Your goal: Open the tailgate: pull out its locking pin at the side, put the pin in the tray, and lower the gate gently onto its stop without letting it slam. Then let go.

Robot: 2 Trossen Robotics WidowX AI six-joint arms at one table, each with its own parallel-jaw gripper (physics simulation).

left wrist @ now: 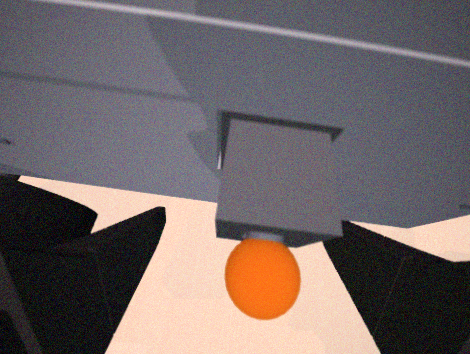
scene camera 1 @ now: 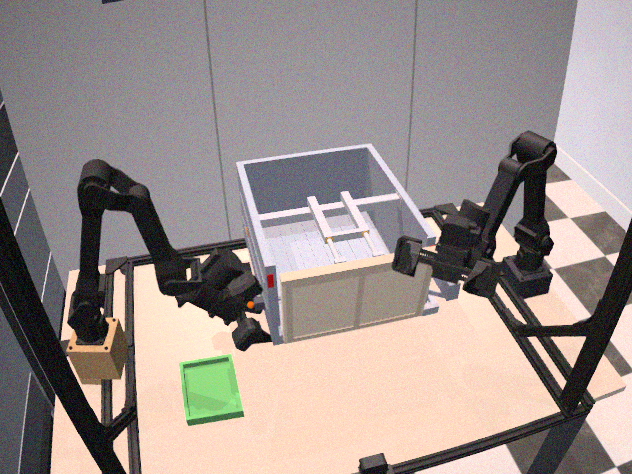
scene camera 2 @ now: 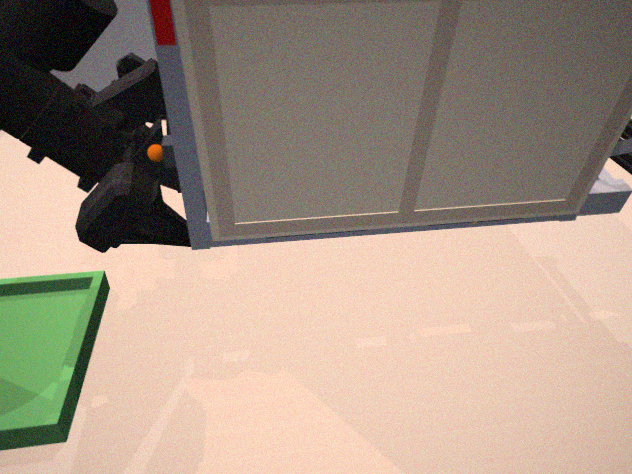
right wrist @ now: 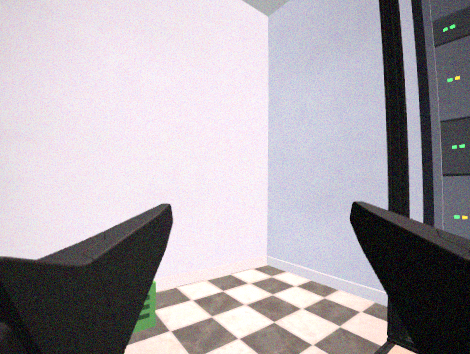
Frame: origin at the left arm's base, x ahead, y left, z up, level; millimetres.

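Where they show: left gripper, fingertip midpoint: [scene camera 1: 267,325]; right gripper, fingertip midpoint: [scene camera 1: 437,278] [right wrist: 260,211]; left arm's base, origin of the base link: [scene camera 1: 92,334]; right arm's base, origin of the base link: [scene camera 1: 528,265].
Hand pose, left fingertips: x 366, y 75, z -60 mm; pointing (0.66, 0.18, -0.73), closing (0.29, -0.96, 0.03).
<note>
Each offset is from my left fingertips to the top centre of the thing. "*": to the spot under its first point.
The tailgate [scene camera 1: 326,306] [scene camera 2: 316,117], a beige panel, stands upright across the front of the grey truck bed @[* 27 mm ahead, 77 mm right, 131 mm up] [scene camera 1: 275,306] [scene camera 2: 176,96]. The locking pin's orange ball knob [scene camera 1: 250,305] [scene camera 2: 154,152] [left wrist: 262,280] sits against the grey block @[* 12 mm back, 2 mm right, 80 mm up] [left wrist: 280,175] on the bed's left side; a short bit of grey shaft shows between them. My left gripper [scene camera 1: 262,317] [scene camera 2: 173,168] [left wrist: 242,216] is open, its fingers apart on either side of the block and knob, touching neither visibly. My right gripper [scene camera 1: 443,265] [right wrist: 260,211] is open and empty near the gate's right end. The green tray @[120 mm back, 142 mm right, 27 mm down] [scene camera 1: 216,418] [scene camera 2: 30,437] holds no pin.
The tray lies in front of the left arm, left of the gate's lower left corner. A white ladder-like frame @[* 121 mm ahead, 47 mm left, 239 mm up] [scene camera 1: 320,219] lies over the bed. A black metal frame [scene camera 1: 131,326] runs along the table's sides. The right wrist view faces walls and a checkered floor [right wrist: 245,320].
</note>
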